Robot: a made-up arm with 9 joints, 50 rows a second.
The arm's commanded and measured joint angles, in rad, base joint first. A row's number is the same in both.
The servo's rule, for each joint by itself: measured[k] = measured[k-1] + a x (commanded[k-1-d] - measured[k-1]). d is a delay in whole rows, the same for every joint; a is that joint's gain. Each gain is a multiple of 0.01, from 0.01 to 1. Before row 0 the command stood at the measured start. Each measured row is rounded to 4 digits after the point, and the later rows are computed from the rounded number. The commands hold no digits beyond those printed.
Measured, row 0:
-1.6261, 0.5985, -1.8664, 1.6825, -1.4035, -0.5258, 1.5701, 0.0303, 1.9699
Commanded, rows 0 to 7:
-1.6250, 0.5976, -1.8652, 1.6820, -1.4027, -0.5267, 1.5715, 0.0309, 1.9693
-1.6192, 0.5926, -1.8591, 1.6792, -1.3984, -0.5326, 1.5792, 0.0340, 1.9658
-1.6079, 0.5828, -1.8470, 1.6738, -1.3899, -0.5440, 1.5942, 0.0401, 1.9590
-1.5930, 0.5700, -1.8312, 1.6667, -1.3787, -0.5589, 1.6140, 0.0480, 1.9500
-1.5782, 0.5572, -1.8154, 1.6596, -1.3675, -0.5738, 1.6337, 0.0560, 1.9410
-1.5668, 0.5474, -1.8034, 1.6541, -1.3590, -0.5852, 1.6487, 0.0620, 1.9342
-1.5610, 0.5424, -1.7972, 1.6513, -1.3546, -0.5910, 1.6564, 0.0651, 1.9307
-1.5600, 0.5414, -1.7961, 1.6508, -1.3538, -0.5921, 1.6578, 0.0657, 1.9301
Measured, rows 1 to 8:
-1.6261, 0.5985, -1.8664, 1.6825, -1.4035, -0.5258, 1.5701, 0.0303, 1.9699
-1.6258, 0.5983, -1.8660, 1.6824, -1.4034, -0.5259, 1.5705, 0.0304, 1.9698
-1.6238, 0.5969, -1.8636, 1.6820, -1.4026, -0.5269, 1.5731, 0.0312, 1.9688
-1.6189, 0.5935, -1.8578, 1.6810, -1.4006, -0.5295, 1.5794, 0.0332, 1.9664
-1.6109, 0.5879, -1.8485, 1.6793, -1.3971, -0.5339, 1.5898, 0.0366, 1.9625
-1.6008, 0.5805, -1.8369, 1.6769, -1.3924, -0.5399, 1.6030, 0.0411, 1.9573
-1.5903, 0.5726, -1.8252, 1.6742, -1.3871, -0.5467, 1.6167, 0.0459, 1.9518
-1.5812, 0.5654, -1.8154, 1.6715, -1.3819, -0.5533, 1.6286, 0.0503, 1.9467
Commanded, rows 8 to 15:
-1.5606, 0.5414, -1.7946, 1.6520, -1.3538, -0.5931, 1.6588, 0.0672, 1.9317
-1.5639, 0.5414, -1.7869, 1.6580, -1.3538, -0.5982, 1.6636, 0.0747, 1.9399
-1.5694, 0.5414, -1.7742, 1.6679, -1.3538, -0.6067, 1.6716, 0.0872, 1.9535
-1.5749, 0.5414, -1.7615, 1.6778, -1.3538, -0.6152, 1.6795, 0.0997, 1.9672
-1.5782, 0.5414, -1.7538, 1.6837, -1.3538, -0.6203, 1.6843, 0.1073, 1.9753
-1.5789, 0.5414, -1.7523, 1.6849, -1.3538, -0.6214, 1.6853, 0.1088, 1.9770
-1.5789, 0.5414, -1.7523, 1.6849, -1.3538, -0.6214, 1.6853, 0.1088, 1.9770
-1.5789, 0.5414, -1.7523, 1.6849, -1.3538, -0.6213, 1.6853, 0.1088, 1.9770
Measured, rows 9 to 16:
-1.5746, 0.5596, -1.8086, 1.6690, -1.3774, -0.5591, 1.6374, 0.0538, 1.9427
-1.5703, 0.5552, -1.8037, 1.6670, -1.3736, -0.5642, 1.6438, 0.0569, 1.9401
-1.5683, 0.5519, -1.7978, 1.6659, -1.3704, -0.5693, 1.6497, 0.0610, 1.9401
-1.5686, 0.5494, -1.7895, 1.6661, -1.3677, -0.5749, 1.6563, 0.0670, 1.9433
-1.5706, 0.5475, -1.7797, 1.6675, -1.3655, -0.5809, 1.6633, 0.0745, 1.9490
-1.5730, 0.5460, -1.7706, 1.6694, -1.3636, -0.5868, 1.6696, 0.0820, 1.9553
-1.5748, 0.5449, -1.7642, 1.6713, -1.3620, -0.5920, 1.6743, 0.0882, 1.9605
-1.5761, 0.5441, -1.7600, 1.6729, -1.3607, -0.5964, 1.6776, 0.0929, 1.9645

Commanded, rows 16 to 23:
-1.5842, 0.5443, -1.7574, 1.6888, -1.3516, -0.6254, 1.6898, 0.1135, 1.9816
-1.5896, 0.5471, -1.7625, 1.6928, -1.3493, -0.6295, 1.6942, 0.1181, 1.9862
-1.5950, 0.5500, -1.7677, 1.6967, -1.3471, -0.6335, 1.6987, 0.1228, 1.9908
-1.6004, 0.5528, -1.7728, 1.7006, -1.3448, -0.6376, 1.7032, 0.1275, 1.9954
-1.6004, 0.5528, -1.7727, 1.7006, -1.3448, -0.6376, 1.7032, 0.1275, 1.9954
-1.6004, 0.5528, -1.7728, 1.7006, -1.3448, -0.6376, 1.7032, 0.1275, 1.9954
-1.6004, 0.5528, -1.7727, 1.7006, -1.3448, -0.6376, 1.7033, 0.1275, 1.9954
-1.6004, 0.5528, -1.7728, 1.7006, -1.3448, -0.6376, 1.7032, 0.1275, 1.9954
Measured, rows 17 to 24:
-1.5770, 0.5435, -1.7573, 1.6743, -1.3596, -0.6001, 1.6799, 0.0966, 1.9675
-1.5792, 0.5437, -1.7573, 1.6760, -1.3583, -0.6039, 1.6829, 0.1005, 1.9709
-1.5824, 0.5445, -1.7591, 1.6780, -1.3569, -0.6077, 1.6863, 0.1045, 1.9746
-1.5863, 0.5458, -1.7621, 1.6802, -1.3553, -0.6116, 1.6900, 0.1087, 1.9785
-1.5907, 0.5475, -1.7658, 1.6826, -1.3536, -0.6155, 1.6940, 0.1130, 1.9826
-1.5937, 0.5488, -1.7682, 1.6848, -1.3522, -0.6188, 1.6968, 0.1163, 1.9857
-1.5958, 0.5498, -1.7698, 1.6867, -1.3510, -0.6216, 1.6987, 0.1189, 1.9880
-1.5972, 0.5505, -1.7708, 1.6884, -1.3500, -0.6240, 1.7001, 0.1209, 1.9898

